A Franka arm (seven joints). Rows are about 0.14 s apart.
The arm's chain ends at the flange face. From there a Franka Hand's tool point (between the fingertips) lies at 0.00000 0.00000 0.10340 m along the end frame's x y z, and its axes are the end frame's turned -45 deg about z.
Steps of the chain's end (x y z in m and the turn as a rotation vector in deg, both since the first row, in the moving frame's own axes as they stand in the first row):
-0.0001, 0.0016, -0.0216, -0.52, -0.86, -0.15
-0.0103, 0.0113, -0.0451, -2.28, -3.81, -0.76
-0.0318, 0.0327, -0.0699, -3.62, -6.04, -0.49
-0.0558, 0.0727, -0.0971, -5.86, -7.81, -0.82
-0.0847, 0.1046, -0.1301, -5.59, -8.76, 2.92
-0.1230, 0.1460, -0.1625, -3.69, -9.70, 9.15
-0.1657, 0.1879, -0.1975, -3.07, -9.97, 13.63
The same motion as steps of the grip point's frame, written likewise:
-0.0030, 0.0006, -0.0216, 0.24, -0.98, -0.15
-0.0230, -0.0012, -0.0454, 1.08, -4.31, -0.76
-0.0579, -0.0024, -0.0707, 1.71, -6.83, -0.49
-0.1082, 0.0096, -0.0986, 1.38, -9.67, -0.82
-0.1520, 0.0096, -0.1318, 2.24, -10.15, 2.92
-0.2065, 0.0073, -0.1642, 4.25, -9.47, 9.15
-0.2654, 0.0051, -0.1992, 4.88, -9.22, 13.63

